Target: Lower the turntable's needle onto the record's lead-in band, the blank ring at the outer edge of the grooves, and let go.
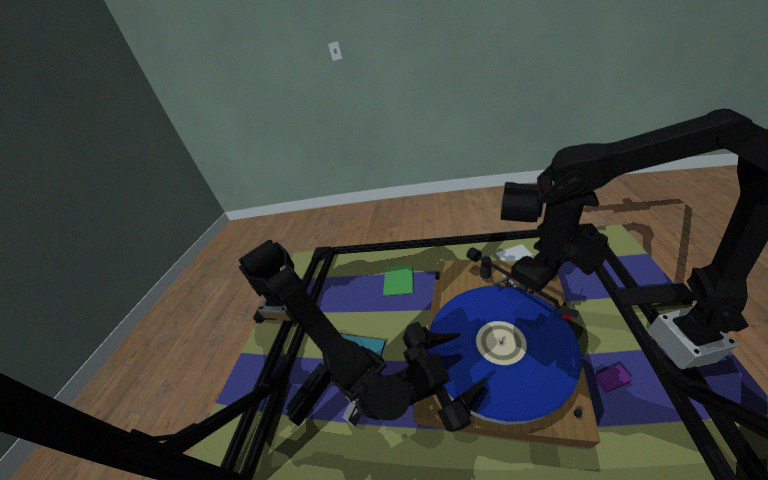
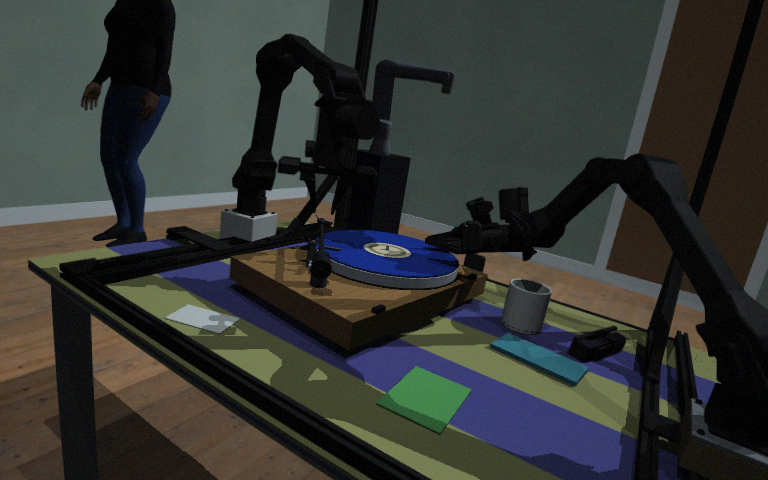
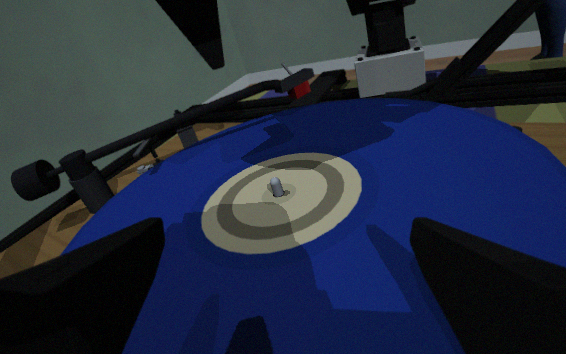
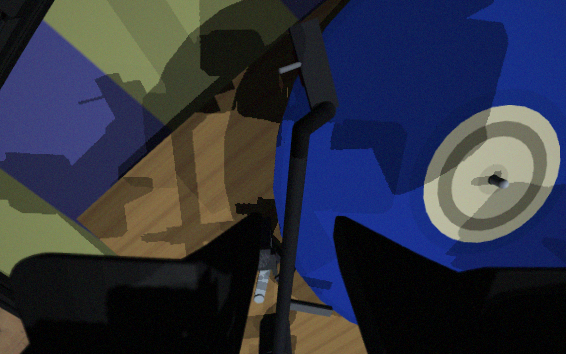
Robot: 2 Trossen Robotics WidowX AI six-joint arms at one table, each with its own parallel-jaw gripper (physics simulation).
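Places are measured from the left arm's base along level axes (x ahead, y left, z up), in centimetres.
Pixels of known places: left gripper, fingertip midpoint: [image 1: 472, 355] [image 2: 426, 239] [image 3: 290, 230]; right gripper, fingertip midpoint: [image 2: 323, 213] [image 3: 217, 65] [image 4: 297, 224]; left arm's base, link origin: [image 2: 737, 431]; right arm's base, link origin: [image 1: 696, 329] [image 2: 250, 212] [image 3: 387, 48].
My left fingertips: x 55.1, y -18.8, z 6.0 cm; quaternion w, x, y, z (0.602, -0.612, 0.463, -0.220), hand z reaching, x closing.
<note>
Ahead of a thing's pixels: the offset from my left fingertips to its top centre. "spot": to the spot under its first point.
A blue record {dz -3.3, dx +6.1, dy +4.7 cm} [image 1: 525, 381] [image 2: 411, 262] [image 3: 352, 274] [image 4: 352, 158] lies on the wooden turntable [image 1: 549, 429] [image 2: 287, 281] [image 4: 211, 158]. The black tonearm {dz +1.1, dx +11.6, dy +19.2 cm} [image 4: 293, 211] [image 3: 211, 105] runs between the fingers of my right gripper [image 4: 297, 224] [image 1: 532, 273], which stand apart around it without gripping. The headshell {dz +0.0, dx +20.0, dy +9.6 cm} [image 4: 313, 63] [image 3: 297, 82] [image 1: 567, 314] sits over the record's outer edge; I cannot tell whether the needle touches. My left gripper [image 1: 460, 364] [image 2: 434, 240] [image 3: 290, 230] is wide open and empty, low over the record's near-left side.
A green sheet {dz -12.2, dx -20.1, dy +31.4 cm} [image 1: 397, 280] [image 2: 425, 397], a teal pad {dz -11.7, dx -28.7, dy +6.9 cm} [image 1: 368, 342] [image 2: 539, 357], a grey cup {spot: dz -6.7, dx -22.9, dy -0.8 cm} [image 2: 526, 305], a white paper {dz -12.4, dx +16.6, dy +40.5 cm} [image 1: 515, 252] [image 2: 201, 318] and a purple object {dz -11.0, dx +29.4, dy +0.2 cm} [image 1: 611, 376] lie on the striped mat. A black frame [image 1: 430, 244] borders it.
</note>
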